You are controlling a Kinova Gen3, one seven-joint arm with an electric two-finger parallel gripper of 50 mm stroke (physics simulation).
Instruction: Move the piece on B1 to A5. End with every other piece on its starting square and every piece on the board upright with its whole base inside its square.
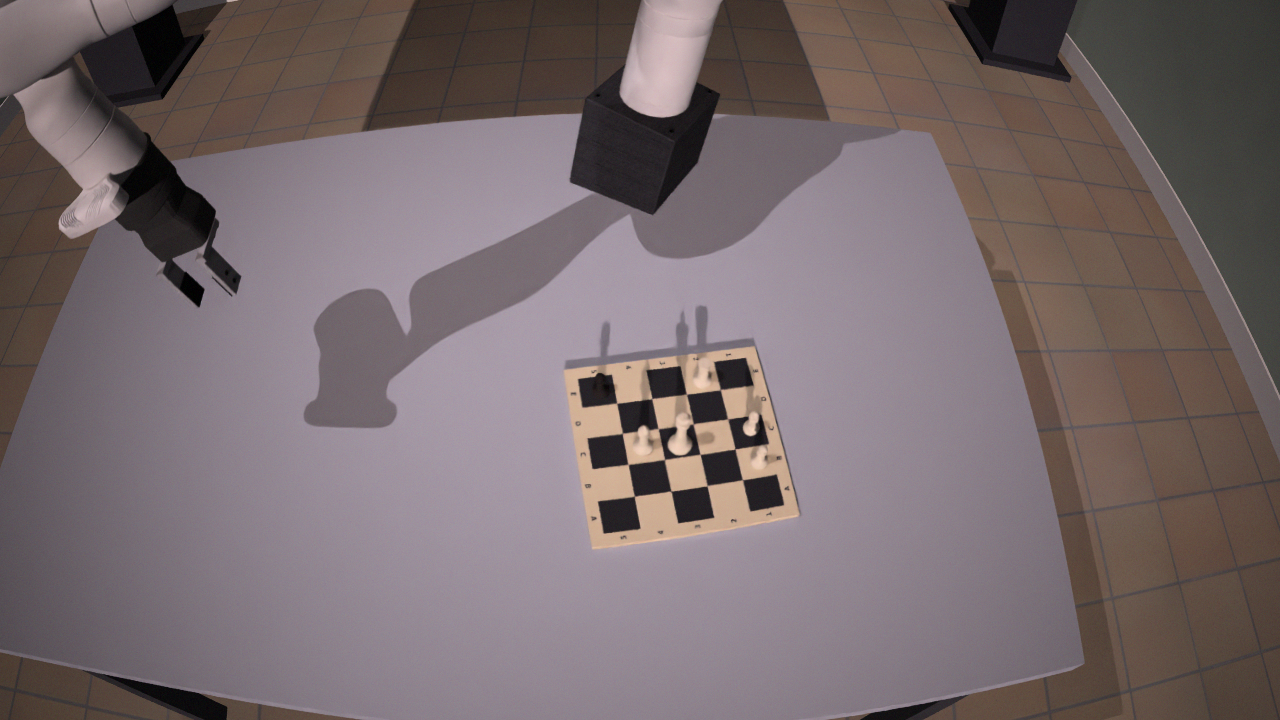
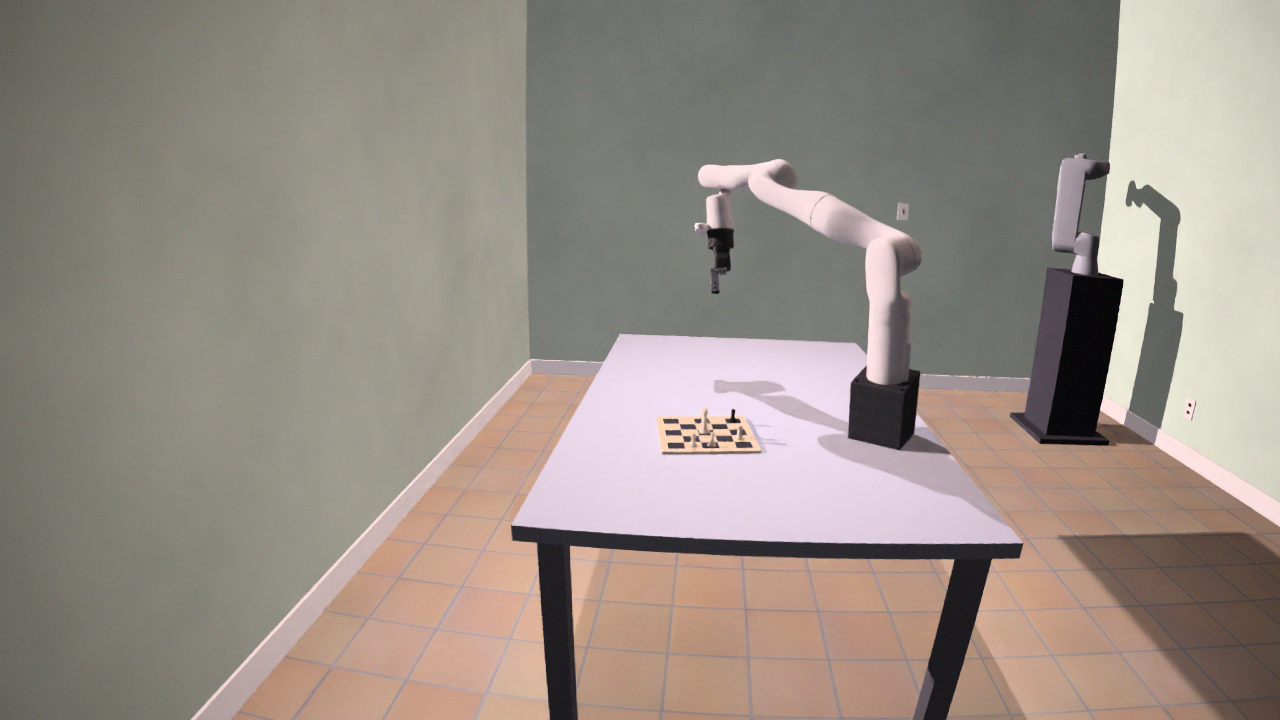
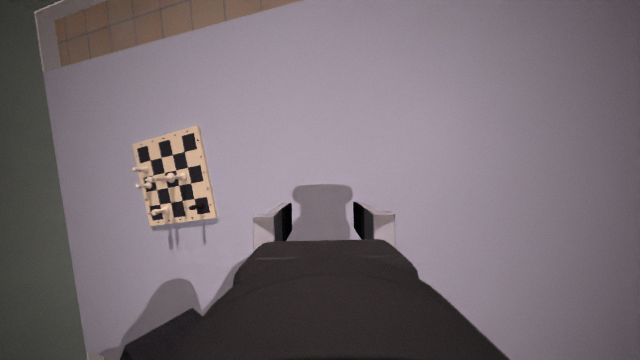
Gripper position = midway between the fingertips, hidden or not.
Observation:
In view: the gripper (image 1: 217, 292) and a chessboard (image 1: 629, 499).
The chessboard also shows in image 2 (image 2: 675, 432) and in image 3 (image 3: 182, 151). The gripper shows as well in image 2 (image 2: 715, 292) and in image 3 (image 3: 322, 216).

